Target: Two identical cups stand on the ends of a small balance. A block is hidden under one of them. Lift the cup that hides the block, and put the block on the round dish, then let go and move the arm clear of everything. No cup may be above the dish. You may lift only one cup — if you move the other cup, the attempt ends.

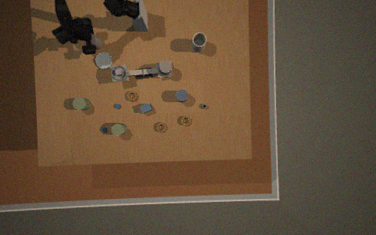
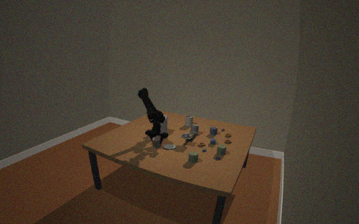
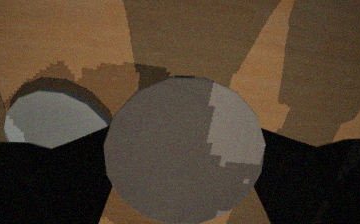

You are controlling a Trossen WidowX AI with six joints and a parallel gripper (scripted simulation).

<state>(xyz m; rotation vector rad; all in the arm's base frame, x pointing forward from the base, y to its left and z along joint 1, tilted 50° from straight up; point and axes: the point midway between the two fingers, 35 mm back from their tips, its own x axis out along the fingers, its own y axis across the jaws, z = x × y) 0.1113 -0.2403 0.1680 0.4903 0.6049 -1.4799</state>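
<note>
My gripper tip is 2 cm to the left of the grey cup and 1 cm below it. Also, from my gripper tip: blue block: 41 cm ahead, 28 cm to the left, 1 cm below; then pale round dish: 10 cm ahead, 4 cm to the left, 2 cm below.
</note>
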